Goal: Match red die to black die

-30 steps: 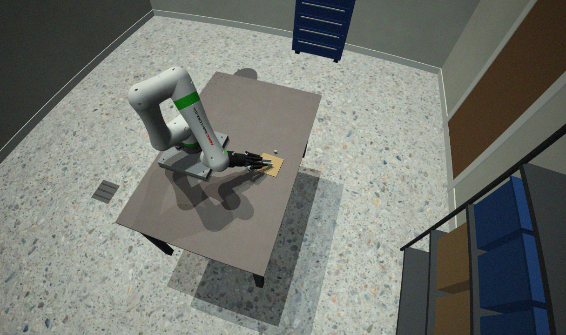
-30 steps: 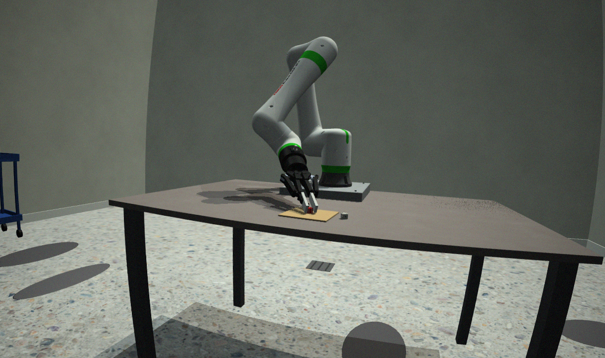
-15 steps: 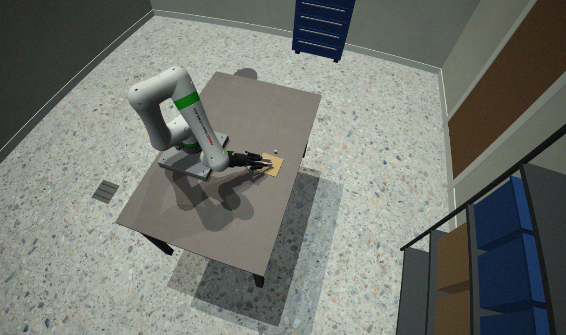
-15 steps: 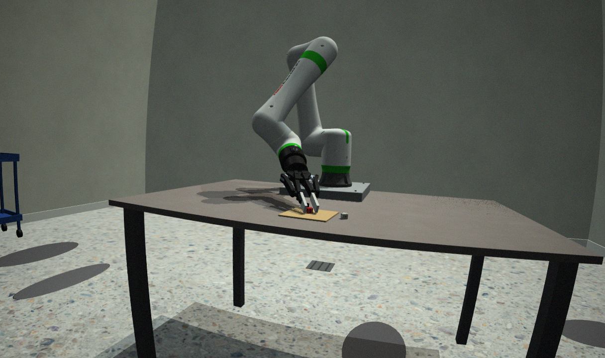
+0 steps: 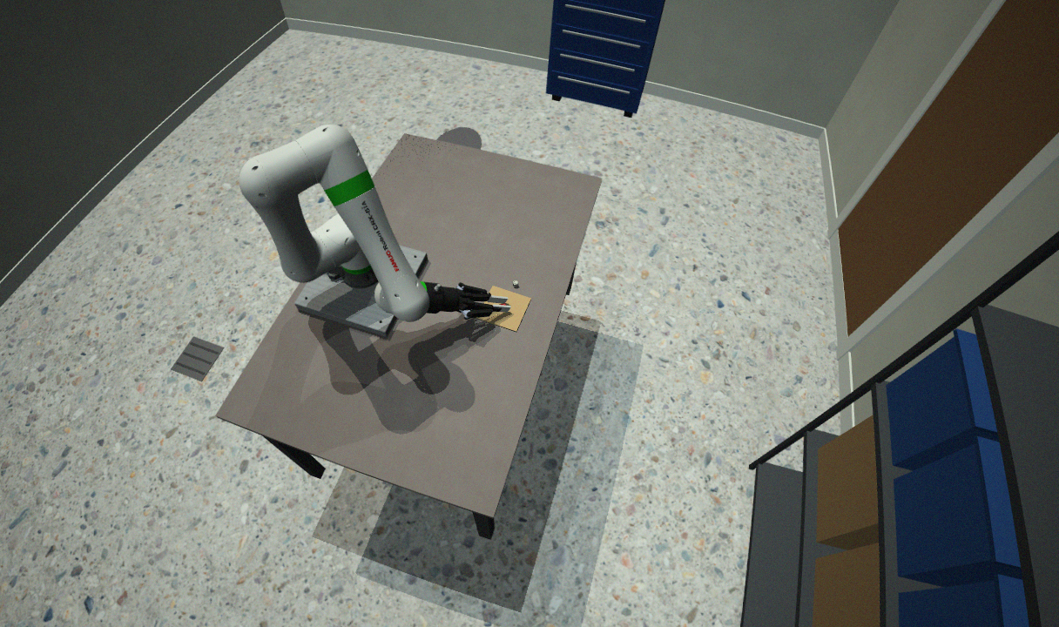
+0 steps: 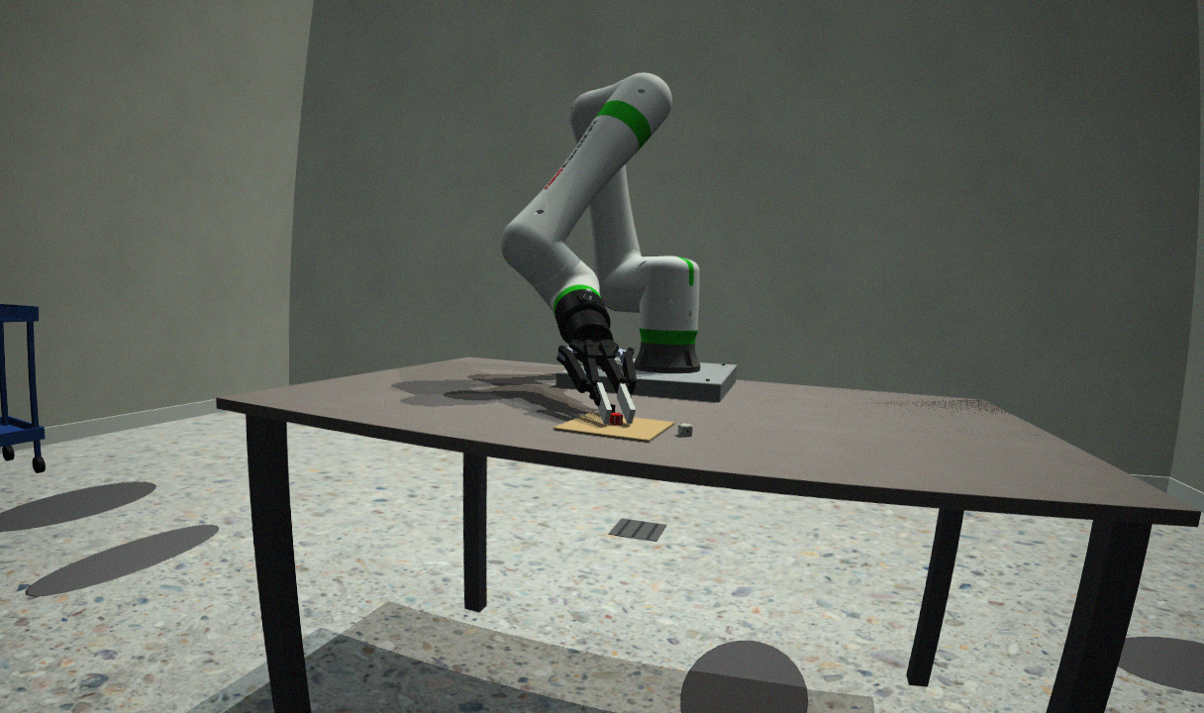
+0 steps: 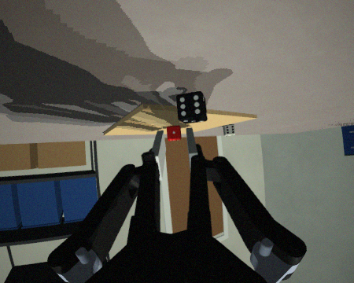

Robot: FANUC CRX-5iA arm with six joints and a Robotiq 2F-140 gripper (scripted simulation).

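Now: hand 1 cm short of the red die, 1 cm to the right of it and 2 cm above it. Round my hand: tan mat (2 cm ahead, 1 cm to the left, 3 cm below); then white die (4 cm ahead, 11 cm to the left, 3 cm below); then black die (9 cm behind, 2 cm to the right, 3 cm below).
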